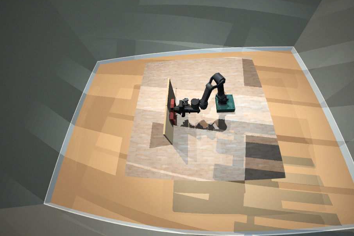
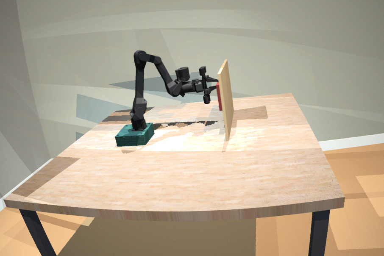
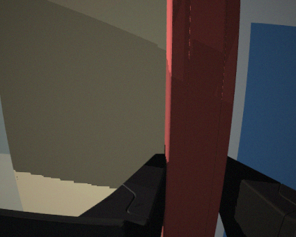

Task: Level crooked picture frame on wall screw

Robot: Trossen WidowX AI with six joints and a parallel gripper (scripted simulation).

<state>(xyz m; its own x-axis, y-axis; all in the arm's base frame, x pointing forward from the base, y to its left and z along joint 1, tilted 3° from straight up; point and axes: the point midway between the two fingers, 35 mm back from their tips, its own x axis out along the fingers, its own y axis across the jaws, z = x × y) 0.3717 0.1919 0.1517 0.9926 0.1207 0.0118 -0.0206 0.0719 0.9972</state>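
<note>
Right now my gripper tip is 5 cm above the picture frame. Also, from my gripper tip: wall panel (2 cm ahead, 1 cm to the right, 6 cm below).
</note>
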